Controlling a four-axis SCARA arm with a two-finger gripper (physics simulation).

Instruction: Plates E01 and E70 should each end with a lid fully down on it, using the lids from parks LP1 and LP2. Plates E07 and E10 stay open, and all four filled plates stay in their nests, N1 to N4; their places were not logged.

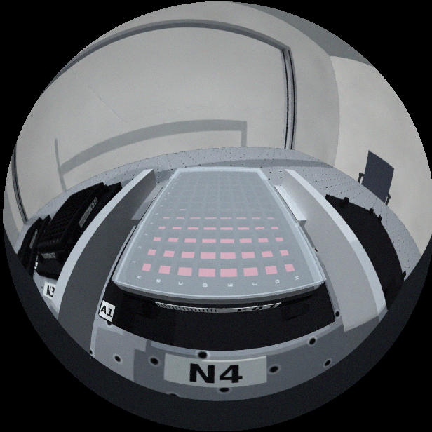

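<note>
My gripper is shut on a clear lid, with one finger along each long side. The lid lies level over a black plate with pink wells in nest N4. The plate's front label is partly cut off by the lid's front edge and looks like E07. The lid's front rim is very close to the plate's top; whether it rests fully down cannot be told. The pink wells show through the lid. Plates E01, E70 and E10 cannot be made out by label.
A black plate stands at the left, behind the N3 label, with another dark plate or nest partly showing further left. A black nest or park lies right of my right finger. A chair stands beyond the table at the right.
</note>
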